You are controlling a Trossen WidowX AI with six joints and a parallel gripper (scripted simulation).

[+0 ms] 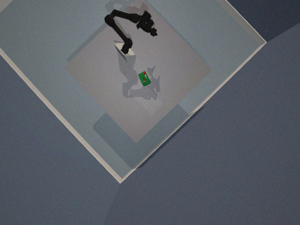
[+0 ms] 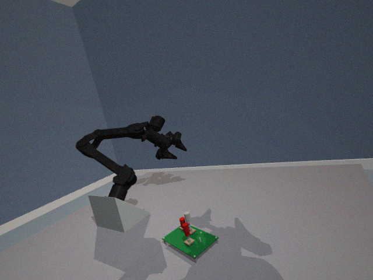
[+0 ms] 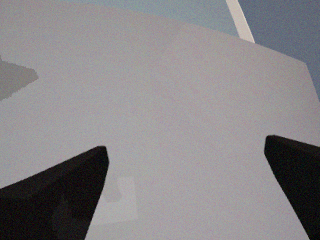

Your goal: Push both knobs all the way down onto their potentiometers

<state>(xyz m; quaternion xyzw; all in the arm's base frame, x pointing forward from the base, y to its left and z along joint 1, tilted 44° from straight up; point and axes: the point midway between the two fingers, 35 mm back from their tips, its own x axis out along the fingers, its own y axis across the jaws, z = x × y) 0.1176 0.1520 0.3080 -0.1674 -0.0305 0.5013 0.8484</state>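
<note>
Now: the pale knob 360 mm to the right of my gripper tip, 210 mm ahead of it and 120 mm below it. From my gripper tip the other things lie so: red knob 410 mm to the right, 230 mm ahead, 130 mm below.
</note>
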